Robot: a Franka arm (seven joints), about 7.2 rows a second.
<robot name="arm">
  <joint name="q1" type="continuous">
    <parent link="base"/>
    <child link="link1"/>
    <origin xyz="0 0 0.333" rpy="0 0 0"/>
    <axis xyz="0 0 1"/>
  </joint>
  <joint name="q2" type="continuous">
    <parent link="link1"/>
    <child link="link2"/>
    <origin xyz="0 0 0" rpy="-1.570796 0 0"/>
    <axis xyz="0 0 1"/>
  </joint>
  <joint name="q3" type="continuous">
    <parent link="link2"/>
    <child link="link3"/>
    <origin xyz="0 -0.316 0" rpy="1.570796 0 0"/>
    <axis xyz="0 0 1"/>
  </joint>
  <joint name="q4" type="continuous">
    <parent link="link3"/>
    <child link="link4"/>
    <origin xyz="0.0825 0 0" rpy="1.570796 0 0"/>
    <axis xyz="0 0 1"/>
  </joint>
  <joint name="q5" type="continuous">
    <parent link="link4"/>
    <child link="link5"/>
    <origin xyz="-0.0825 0.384 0" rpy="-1.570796 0 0"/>
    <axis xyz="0 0 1"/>
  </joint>
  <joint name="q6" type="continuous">
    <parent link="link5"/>
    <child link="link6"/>
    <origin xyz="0 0 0" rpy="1.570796 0 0"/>
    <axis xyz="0 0 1"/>
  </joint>
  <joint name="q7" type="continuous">
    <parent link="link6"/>
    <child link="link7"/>
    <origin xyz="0.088 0 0" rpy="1.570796 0 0"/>
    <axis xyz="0 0 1"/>
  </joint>
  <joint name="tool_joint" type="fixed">
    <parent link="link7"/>
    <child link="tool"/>
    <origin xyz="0 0 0.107" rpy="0 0 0"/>
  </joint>
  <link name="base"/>
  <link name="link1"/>
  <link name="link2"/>
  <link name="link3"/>
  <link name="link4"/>
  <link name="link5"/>
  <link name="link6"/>
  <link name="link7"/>
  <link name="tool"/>
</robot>
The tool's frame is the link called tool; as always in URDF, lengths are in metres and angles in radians. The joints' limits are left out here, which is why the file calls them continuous.
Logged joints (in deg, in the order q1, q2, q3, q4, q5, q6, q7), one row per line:
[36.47 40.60 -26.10 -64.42 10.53 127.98 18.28]
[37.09 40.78 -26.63 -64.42 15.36 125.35 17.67]
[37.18 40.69 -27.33 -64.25 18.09 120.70 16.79]
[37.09 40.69 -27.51 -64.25 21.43 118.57 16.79]
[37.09 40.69 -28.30 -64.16 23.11 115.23 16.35]
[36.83 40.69 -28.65 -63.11 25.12 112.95 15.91]
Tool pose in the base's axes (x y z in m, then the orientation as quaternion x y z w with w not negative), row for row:
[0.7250 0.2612 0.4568 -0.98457 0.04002 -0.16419 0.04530]
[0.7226 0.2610 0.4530 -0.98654 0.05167 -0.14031 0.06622]
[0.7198 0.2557 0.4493 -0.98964 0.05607 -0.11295 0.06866]
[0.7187 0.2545 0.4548 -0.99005 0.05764 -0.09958 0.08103]
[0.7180 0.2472 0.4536 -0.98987 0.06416 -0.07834 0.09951]
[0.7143 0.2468 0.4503 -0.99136 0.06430 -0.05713 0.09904]
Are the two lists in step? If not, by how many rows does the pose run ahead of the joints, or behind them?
The pose runs 2 rows ahead of the joints: the pose in row i belongs to the joints in row i + 2.
